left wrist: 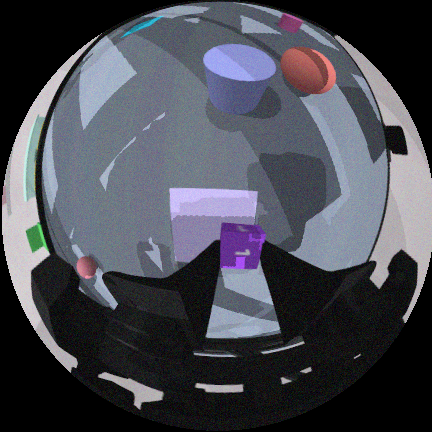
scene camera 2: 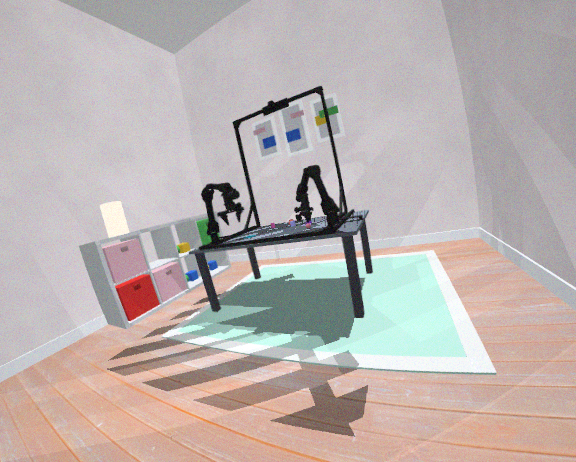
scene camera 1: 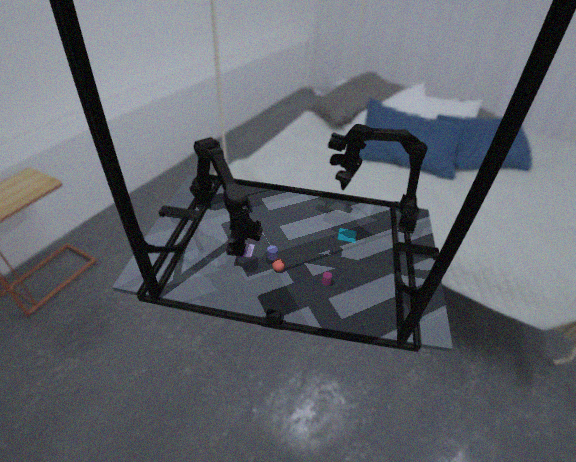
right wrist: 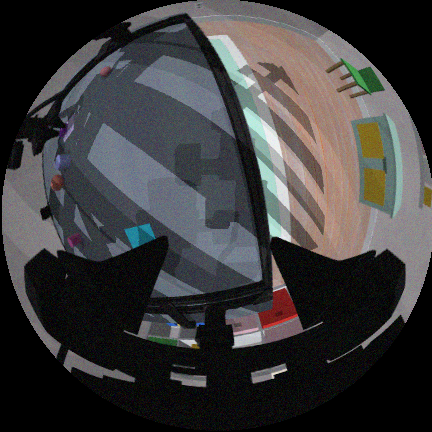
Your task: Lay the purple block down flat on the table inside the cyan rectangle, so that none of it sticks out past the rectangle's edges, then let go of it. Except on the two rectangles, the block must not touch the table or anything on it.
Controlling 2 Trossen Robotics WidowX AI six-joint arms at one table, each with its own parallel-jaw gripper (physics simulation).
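Seen in the pictures: left gripper, fingertip midpoint: (left wrist: 239, 244) (scene camera 2: 308, 222) (right wrist: 62, 129); right gripper, fingertip midpoint: (scene camera 2: 234, 224) (scene camera 1: 346, 184) (right wrist: 220, 241); left arm's base, link origin: (left wrist: 109, 319) (scene camera 2: 333, 223) (scene camera 1: 202, 202); right arm's base, link origin: (scene camera 2: 215, 241) (scene camera 1: 406, 226) (right wrist: 214, 308).
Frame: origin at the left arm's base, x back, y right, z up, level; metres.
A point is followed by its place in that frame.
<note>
The purple block (left wrist: 240, 247) {y 0.353, x -0.090, z 0.000 m} (right wrist: 63, 131) {y 0.350, x -0.106, z -0.007 m} is a small cube-like block with a pale mark, at the lower right part of the lavender rectangle (scene camera 1: 249, 250) {y 0.346, x -0.123, z -0.018 m} (left wrist: 200, 200) {y 0.340, x -0.132, z -0.018 m} in the left wrist view. My left gripper (left wrist: 239, 244) {y 0.352, x -0.088, z -0.009 m} (scene camera 1: 246, 245) {y 0.352, x -0.088, z -0.009 m} (scene camera 2: 302, 218) {y 0.352, x -0.088, z -0.009 m} is shut on the purple block, a fingertip against each side. Whether the block touches the surface below is unclear. The cyan rectangle (scene camera 1: 347, 235) {y 0.392, x -0.547, z -0.018 m} (left wrist: 144, 27) (right wrist: 140, 234) {y 0.377, x -0.535, z -0.018 m} lies on the table, toward the right in scene camera 1. My right gripper (scene camera 1: 340, 172) (scene camera 2: 232, 217) {y 0.214, x -0.611, z 0.114 m} (right wrist: 220, 241) {y 0.214, x -0.611, z 0.114 m} is open and empty, high above the table.
A blue-violet cylinder (scene camera 1: 272, 251) {y 0.416, x -0.197, z 0.022 m} (left wrist: 239, 80) and an orange-red ball (scene camera 1: 278, 265) {y 0.492, x -0.194, z 0.023 m} (left wrist: 305, 70) stand close to the lavender rectangle. A magenta cylinder (scene camera 1: 327, 278) {y 0.605, x -0.344, z 0.020 m} (right wrist: 75, 240) {y 0.580, x -0.362, z 0.005 m} stands nearer the front. A small pink ball (left wrist: 86, 267) {y 0.155, x -0.134, z 0.003 m} (right wrist: 105, 71) {y 0.141, x -0.150, z 0.002 m} lies beyond the left gripper's finger.
</note>
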